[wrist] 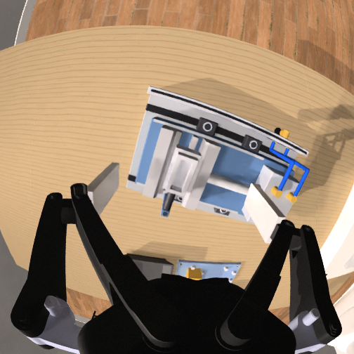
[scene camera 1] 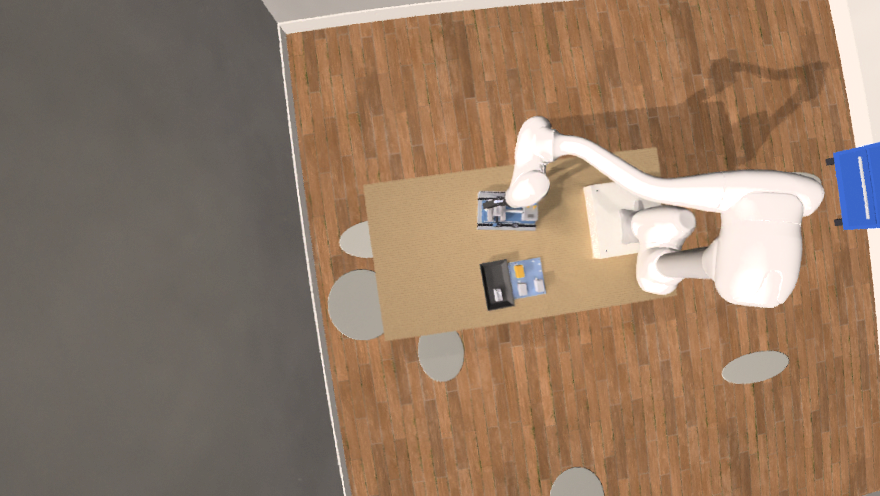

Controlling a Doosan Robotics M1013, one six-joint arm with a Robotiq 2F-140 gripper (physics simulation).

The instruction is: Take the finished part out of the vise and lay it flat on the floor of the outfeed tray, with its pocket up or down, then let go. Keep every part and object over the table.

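Frame: origin at the arm's base, x ahead, y left, z up, level; centimetres.
Where they show: arm's base at its link origin: (scene camera 1: 636,226).
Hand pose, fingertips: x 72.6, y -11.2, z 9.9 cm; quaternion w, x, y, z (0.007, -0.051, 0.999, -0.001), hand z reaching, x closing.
Each offset is from my fingertips to the centre of the thing. "*": to the spot under its first point. Level surfaces: height alone.
The finished part (wrist: 183,168), a light grey block with its pocket up, sits between the jaws of the vise (wrist: 205,150) inside the blue and grey machine base @[dz -13.6 cm] (scene camera 1: 506,228). Whether the jaws touch it on both sides I cannot tell. My gripper (wrist: 185,184) is wide open and empty above the vise, its two pads far apart on either side of the part. In the scene view the wrist hides much of the gripper. The black outfeed tray @[* dx +1.1, dy +32.8, dz -14.4 cm] (scene camera 1: 494,274) (wrist: 150,266) stands beyond the vise and holds a small light block @[dx -0.1, dy +43.0, dz -12.7 cm] (scene camera 1: 497,294).
A blue plate @[dx -15.9, dy +35.6, dz -15.2 cm] (scene camera 1: 529,278) (wrist: 215,266) with an orange block @[dx -11.4, dy +31.6, dz -13.0 cm] (scene camera 1: 519,271) (wrist: 194,273) and grey blocks adjoins the tray. Blue pipes (wrist: 290,162) rise at the vise's right end. A black lever with a blue tip (wrist: 165,212) sticks out near the part.
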